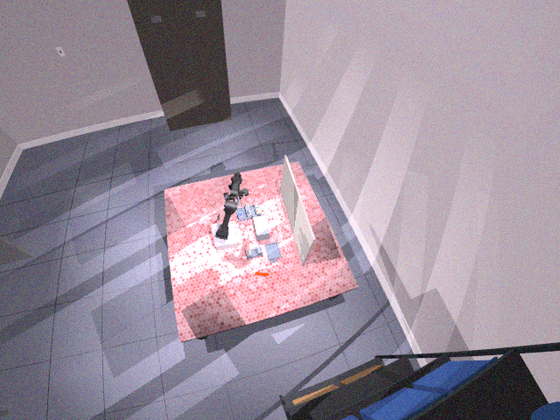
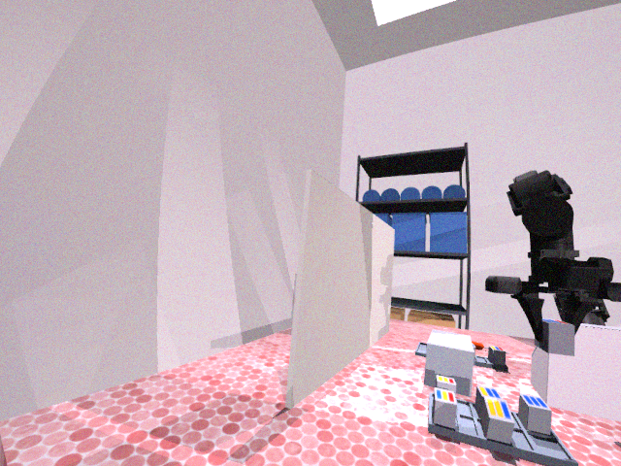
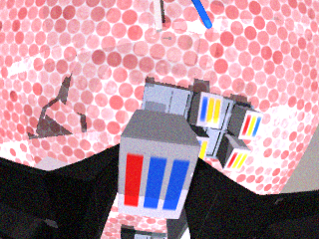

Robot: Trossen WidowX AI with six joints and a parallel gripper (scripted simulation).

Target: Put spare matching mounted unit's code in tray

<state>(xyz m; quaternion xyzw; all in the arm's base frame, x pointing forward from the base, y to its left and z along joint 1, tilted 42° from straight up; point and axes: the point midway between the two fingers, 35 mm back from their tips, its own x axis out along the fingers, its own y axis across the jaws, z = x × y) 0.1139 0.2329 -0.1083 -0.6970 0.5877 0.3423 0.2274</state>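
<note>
Right now the grey-blue tray is 37 cm to the right of my gripper tip, 24 cm ahead of it and 17 cm below it. Round my gripper tip: blue pen (20 cm to the left, 16 cm below, 2 cm behind); then mounted unit (18 cm to the right, 17 cm ahead, 12 cm below); then grey rack (16 cm below, 8 cm ahead, 1 cm to the right).
</note>
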